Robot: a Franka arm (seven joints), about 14 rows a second.
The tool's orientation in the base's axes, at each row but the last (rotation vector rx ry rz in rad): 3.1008, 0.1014, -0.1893; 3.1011, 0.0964, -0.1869; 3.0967, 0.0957, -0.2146; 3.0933, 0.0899, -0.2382; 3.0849, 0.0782, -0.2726; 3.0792, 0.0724, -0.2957; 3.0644, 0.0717, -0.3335
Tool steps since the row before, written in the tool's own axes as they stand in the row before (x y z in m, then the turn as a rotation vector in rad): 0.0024, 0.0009, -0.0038, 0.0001, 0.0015, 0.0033; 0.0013, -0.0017, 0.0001, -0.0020, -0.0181, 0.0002; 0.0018, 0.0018, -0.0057, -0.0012, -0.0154, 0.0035; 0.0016, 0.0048, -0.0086, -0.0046, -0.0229, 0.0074; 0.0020, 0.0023, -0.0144, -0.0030, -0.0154, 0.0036; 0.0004, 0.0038, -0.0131, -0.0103, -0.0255, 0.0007; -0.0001, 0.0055, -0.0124, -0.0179, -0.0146, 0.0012
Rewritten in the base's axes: 0.0029, -0.0006, 0.0035, -0.0002, -0.0016, -0.0032; 0.0012, 0.0018, -0.0003, -0.0032, 0.0179, -0.0005; 0.0027, -0.0015, 0.0054, -0.0026, 0.0151, -0.0038; 0.0032, -0.0043, 0.0084, -0.0070, 0.0223, -0.0074; 0.0046, -0.0015, 0.0139, -0.0044, 0.0151, -0.0036; 0.0031, -0.0031, 0.0129, -0.0115, 0.0250, 0.0002; 0.0028, -0.0047, 0.0124, -0.0185, 0.0138, 0.0019
